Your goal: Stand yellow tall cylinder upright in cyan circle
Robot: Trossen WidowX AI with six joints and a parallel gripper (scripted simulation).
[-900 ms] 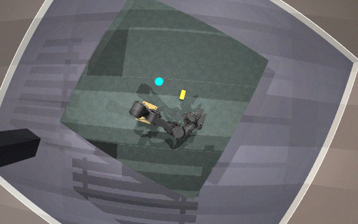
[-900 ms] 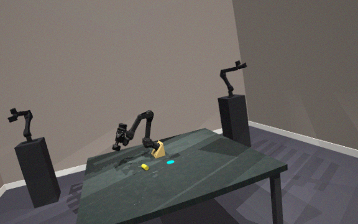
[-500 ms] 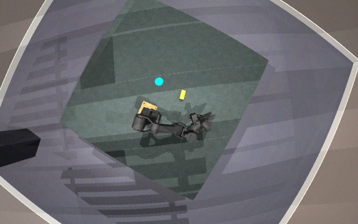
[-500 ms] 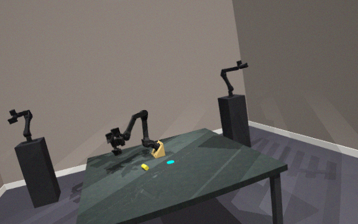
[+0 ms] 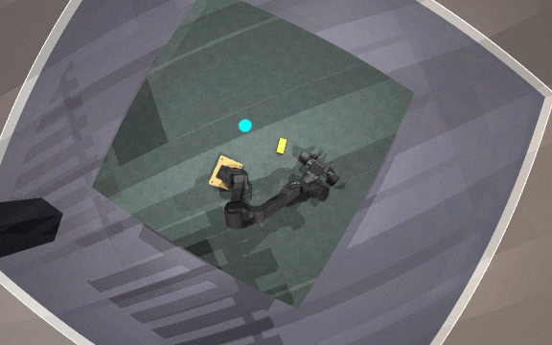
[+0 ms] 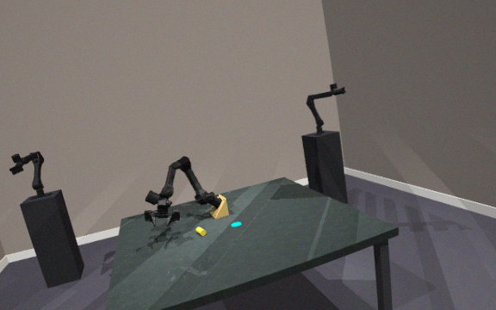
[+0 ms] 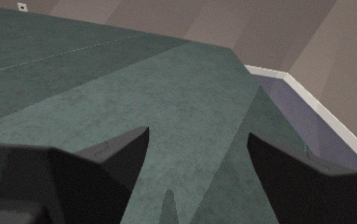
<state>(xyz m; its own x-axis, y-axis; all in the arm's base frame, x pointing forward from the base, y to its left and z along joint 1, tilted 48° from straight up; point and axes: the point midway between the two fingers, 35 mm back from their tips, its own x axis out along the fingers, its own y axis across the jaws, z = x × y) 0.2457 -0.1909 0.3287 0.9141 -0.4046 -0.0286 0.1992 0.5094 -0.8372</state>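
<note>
The yellow tall cylinder lies 200 mm to the left of my gripper tip, 110 mm below it and 50 mm behind it. From my gripper tip the other things lie so: cyan circle 410 mm to the left, 120 mm below, 30 mm behind.
</note>
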